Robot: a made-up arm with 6 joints. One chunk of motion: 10 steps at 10 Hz.
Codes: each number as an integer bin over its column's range. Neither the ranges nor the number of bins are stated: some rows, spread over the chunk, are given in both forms.
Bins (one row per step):
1: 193 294 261 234 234 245
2: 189 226 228 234 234 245
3: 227 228 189 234 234 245
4: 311 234 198 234 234 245
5: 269 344 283 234 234 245
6: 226 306 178 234 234 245
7: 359 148 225 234 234 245
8: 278 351 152 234 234 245
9: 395 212 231 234 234 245
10: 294 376 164 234 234 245
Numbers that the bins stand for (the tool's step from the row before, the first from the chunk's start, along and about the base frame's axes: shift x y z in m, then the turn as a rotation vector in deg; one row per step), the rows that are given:
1: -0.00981 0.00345 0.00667 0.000 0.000 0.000
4: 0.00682 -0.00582 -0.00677 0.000 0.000 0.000
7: 0.01358 -0.01912 -0.00101 0.000 0.000 0.000
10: 0.00442 0.01613 -0.01402 0.000 0.000 0.000
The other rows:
2: -0.01037 -0.00706 -0.00037 0.000 0.000 0.000
3: -0.00502 -0.00675 -0.00868 0.000 0.000 0.000
5: 0.00090 0.01118 0.01137 0.000 0.000 0.000
6: -0.00516 0.00531 -0.01103 0.000 0.000 0.000
8: 0.00217 0.01226 -0.01658 0.000 0.000 0.000
9: 0.01866 -0.00923 0.00027 0.000 0.000 0.000

